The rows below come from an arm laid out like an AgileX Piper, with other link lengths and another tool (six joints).
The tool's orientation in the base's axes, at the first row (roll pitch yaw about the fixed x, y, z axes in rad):
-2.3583, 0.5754, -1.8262
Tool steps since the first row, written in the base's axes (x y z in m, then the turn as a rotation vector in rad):
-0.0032, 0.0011, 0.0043, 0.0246, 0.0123, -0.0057
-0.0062, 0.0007, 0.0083, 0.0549, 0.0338, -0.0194
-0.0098, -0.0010, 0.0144, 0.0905, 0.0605, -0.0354
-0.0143, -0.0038, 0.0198, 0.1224, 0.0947, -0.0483
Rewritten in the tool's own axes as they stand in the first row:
-0.0026, -0.0001, -0.0048, -0.0121, -0.0043, 0.0250
-0.0038, -0.0009, -0.0096, -0.0285, -0.0022, 0.0609
-0.0049, -0.0033, -0.0164, -0.0490, 0.0010, 0.1034
-0.0047, -0.0054, -0.0237, -0.0765, 0.0087, 0.1427

